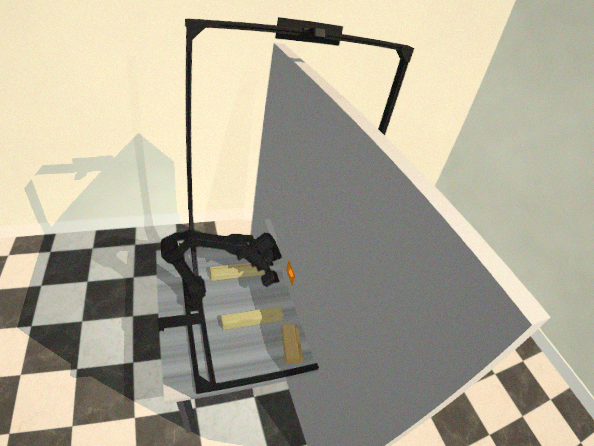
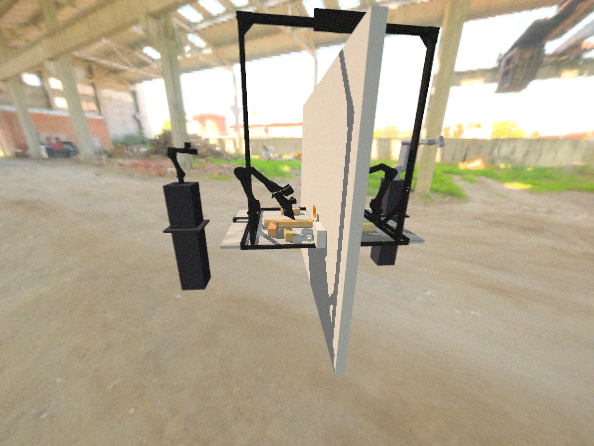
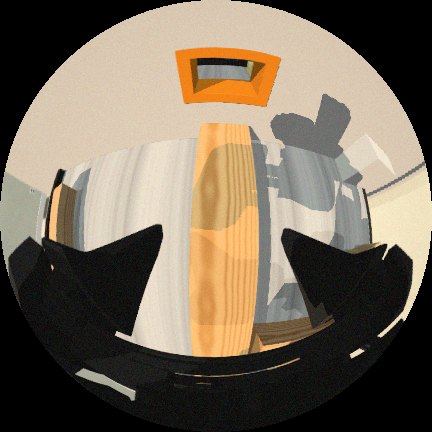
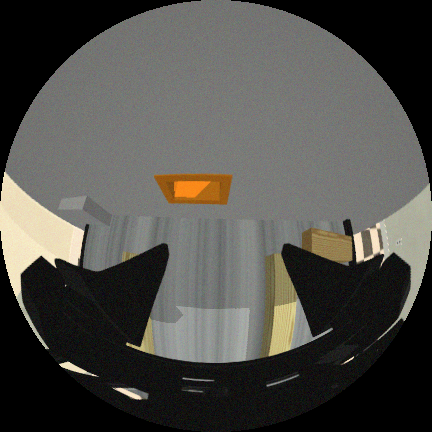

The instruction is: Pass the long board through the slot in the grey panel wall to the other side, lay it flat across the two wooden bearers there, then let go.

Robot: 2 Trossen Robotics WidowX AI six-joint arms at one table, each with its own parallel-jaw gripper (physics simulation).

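Places are measured from the left arm's base along level axes (x left, y back, z up), in metres.
Where they show: left gripper, between the fingertips: (image 2: 294,217) (image 3: 224,232); right gripper, between the fingertips: (image 1: 275,273) (image 4: 227,250); right arm's base, origin of its link: (image 1: 193,304) (image 2: 375,219) (image 3: 207,59) (image 4: 217,393).
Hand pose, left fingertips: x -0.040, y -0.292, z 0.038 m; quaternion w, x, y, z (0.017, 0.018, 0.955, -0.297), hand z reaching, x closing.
Note:
Each offset is from my left fingertips to the top centre of the thing. "spot": to the spot under its first point.
The long orange-brown board @(dy +0.038, dx -0.001, dz -0.022 m) (image 3: 223,225) (image 2: 289,222) lies flat on small wooden blocks on the left arm's side of the panel wall (image 2: 326,177) (image 1: 362,265), pointing at the orange-framed slot @(spot: dy -0.148, dx -0.006, dz +0.021 m) (image 3: 227,90) (image 2: 314,211) (image 1: 290,272) (image 4: 193,198). My left gripper (image 3: 224,232) (image 2: 290,213) is open, its fingers spread to either side of the board, a little above it. My right gripper (image 4: 227,250) (image 1: 270,278) is open and empty, facing the slot from the other side. Two pale wooden bearers @(dy -0.403, dx -0.117, dz -0.013 m) (image 1: 235,271) @(dy -0.393, dx +0.147, dz -0.013 m) (image 1: 251,318) (image 4: 278,298) lie bare on the table there.
A loose wooden block @(dy -0.264, dx +0.294, dz -0.019 m) (image 1: 292,342) (image 4: 326,243) lies by the wall on the right arm's side. Support blocks @(dy +0.146, dx -0.118, dz -0.007 m) (image 2: 272,229) (image 3: 282,332) sit under the board, and another block @(dy +0.007, dx +0.288, dz -0.013 m) (image 3: 64,217) lies at the table's left edge. A black frame (image 1: 190,133) surrounds the table.

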